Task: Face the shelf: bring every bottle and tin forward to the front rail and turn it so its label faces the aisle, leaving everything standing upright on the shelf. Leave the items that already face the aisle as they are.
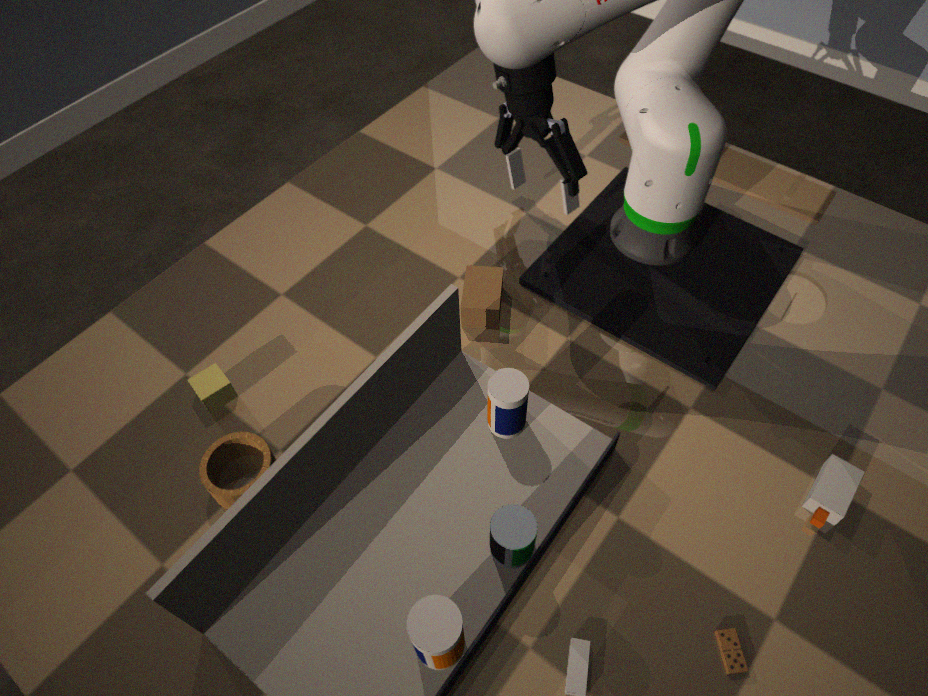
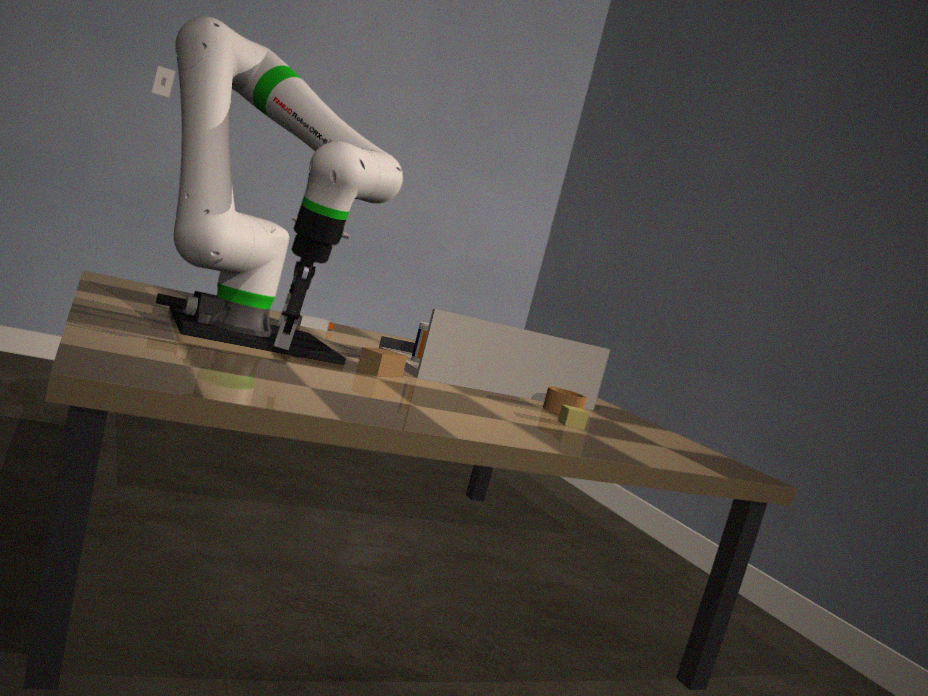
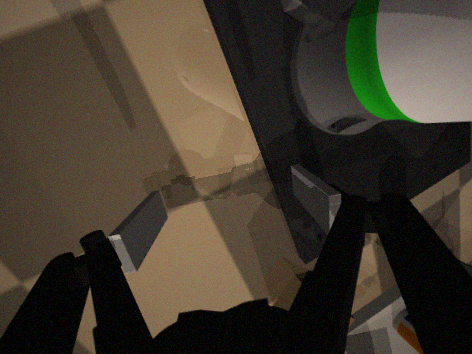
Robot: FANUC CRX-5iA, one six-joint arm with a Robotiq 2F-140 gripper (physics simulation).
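Seen in the pictures: gripper, fingertip midpoint: (image 1: 544,197) (image 2: 283,336) (image 3: 227,192); arm's base, origin of the base link: (image 1: 652,234) (image 2: 237,328) (image 3: 345,71).
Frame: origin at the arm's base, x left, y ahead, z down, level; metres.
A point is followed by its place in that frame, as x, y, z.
Note:
The grey shelf (image 1: 374,524) {-0.069, 0.686, -0.004} has a tall back panel (image 1: 337,449) {-0.143, 0.653, -0.079} (image 2: 509,355) {-0.153, 0.619, -0.080} and a dark front rail (image 1: 571,503) {0.129, 0.532, -0.030}. A white-capped bottle (image 1: 508,404) {0.005, 0.487, -0.096} (image 2: 421,340) {-0.026, 0.442, -0.059} with blue and orange on its label stands upright at the end nearer the robot, set back from the rail. A grey-lidded tin (image 1: 513,535) {0.098, 0.622, -0.074} with green and dark label parts stands upright beside the rail. A white-lidded tin (image 1: 436,630) {0.091, 0.761, -0.103} with orange and blue label parts stands upright near the rail at the frame's bottom. My gripper (image 1: 542,183) {-0.192, 0.050, -0.030} (image 2: 284,334) {-0.192, 0.050, -0.030} (image 3: 227,192) {-0.192, 0.050, -0.030} is open and empty, above the table beside the robot base, away from the shelf.
A wooden block (image 1: 481,299) {-0.151, 0.315, -0.033} (image 2: 382,362) {-0.209, 0.273, -0.016} stands by the shelf's near end. Behind the back panel are a wooden bowl (image 1: 236,468) {-0.303, 0.727, 0.015} (image 2: 563,399) {-0.301, 0.700, -0.020} and a yellow cube (image 1: 212,388) {-0.391, 0.664, -0.022} (image 2: 573,416) {-0.426, 0.643, -0.008}. In front lie a white box (image 1: 834,486) {0.405, 0.313, -0.012}, a white block (image 1: 577,666) {0.229, 0.687, 0.005} and a domino (image 1: 730,651) {0.370, 0.574, 0.008}.

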